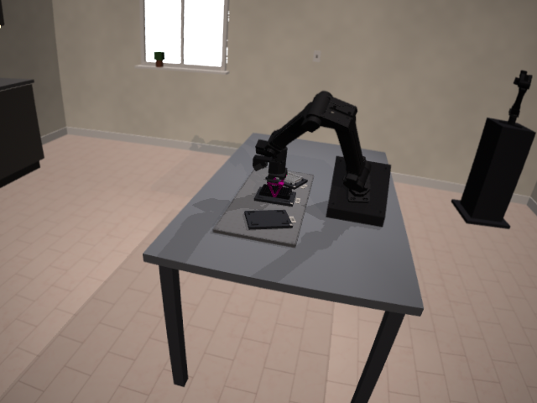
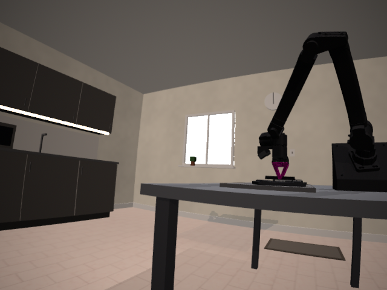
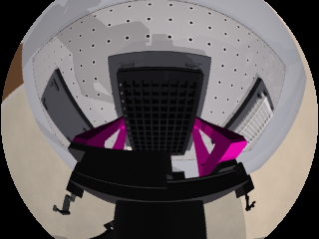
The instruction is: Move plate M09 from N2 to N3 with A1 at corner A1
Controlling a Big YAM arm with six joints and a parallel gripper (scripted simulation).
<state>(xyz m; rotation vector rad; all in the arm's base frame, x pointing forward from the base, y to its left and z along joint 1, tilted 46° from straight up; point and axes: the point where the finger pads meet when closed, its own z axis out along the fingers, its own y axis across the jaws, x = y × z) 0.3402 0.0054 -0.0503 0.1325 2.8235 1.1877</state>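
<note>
Now: hand 20 mm above the dark nest. Also, from my hand: clear plate (30 mm behind, 190 mm to the right, 10 mm below); then black 96-well plate (right at my hand).
</note>
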